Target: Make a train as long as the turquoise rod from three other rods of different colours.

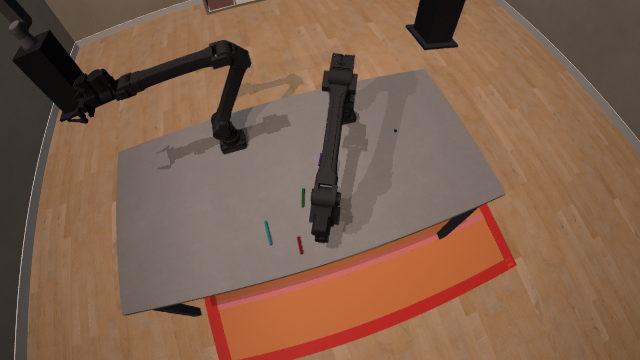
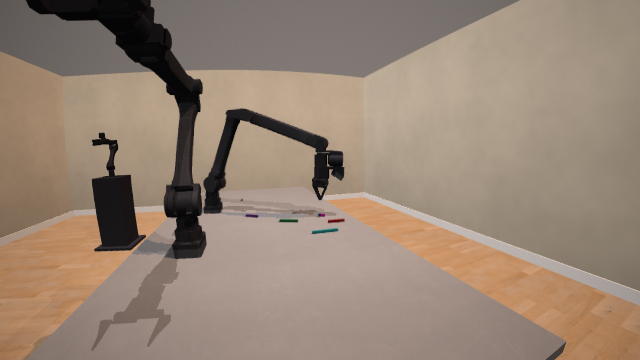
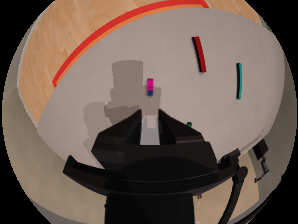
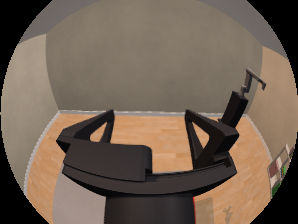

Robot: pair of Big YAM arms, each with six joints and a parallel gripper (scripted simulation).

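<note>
The red rod lies 110 mm to the right of my left hand, 80 mm below it and 40 mm ahead of it. Also, from my left hand: turquoise rod 220 mm to the right, 80 mm below, 40 mm behind; then magenta rod 80 mm below, 10 mm ahead; then green rod 160 mm behind, 80 mm below, 50 mm to the right.
</note>
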